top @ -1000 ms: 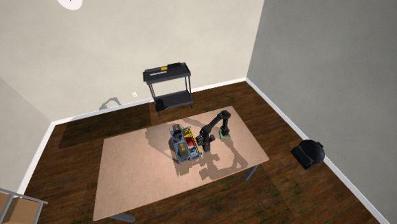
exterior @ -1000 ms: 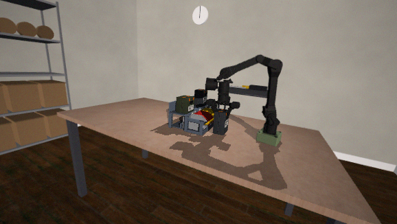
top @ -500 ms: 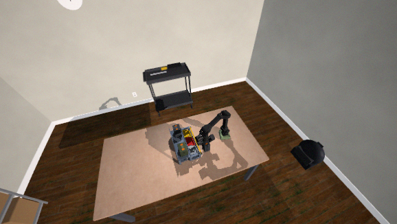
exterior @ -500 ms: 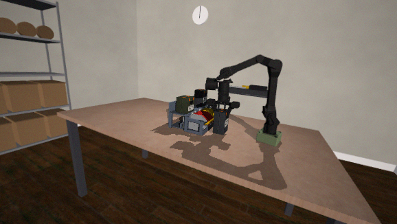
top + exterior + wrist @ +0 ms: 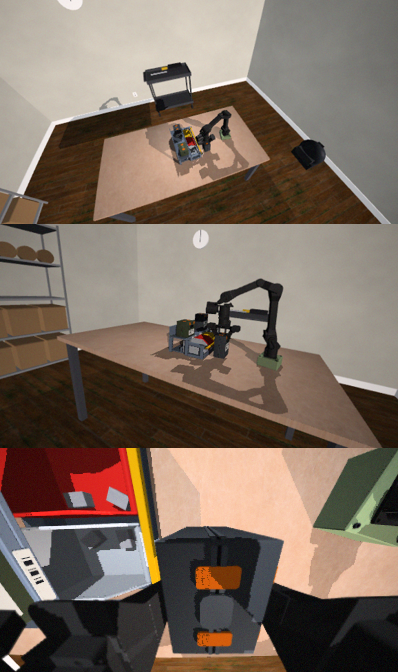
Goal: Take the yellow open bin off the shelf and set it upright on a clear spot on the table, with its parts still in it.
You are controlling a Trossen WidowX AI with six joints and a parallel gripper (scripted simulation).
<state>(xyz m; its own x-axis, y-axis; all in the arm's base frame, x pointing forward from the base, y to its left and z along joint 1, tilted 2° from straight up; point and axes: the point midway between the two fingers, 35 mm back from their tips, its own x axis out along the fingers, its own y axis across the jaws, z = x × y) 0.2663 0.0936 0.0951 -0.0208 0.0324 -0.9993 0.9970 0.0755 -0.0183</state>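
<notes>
My hand is 6 cm above the black box. Also, from my hand: yellow bar: 8 cm ahead, 11 cm to the right, 8 cm below; red bin: 17 cm ahead, 10 cm to the right, 10 cm below; grey bin: 16 cm ahead, 1 cm to the left, 10 cm below.
</notes>
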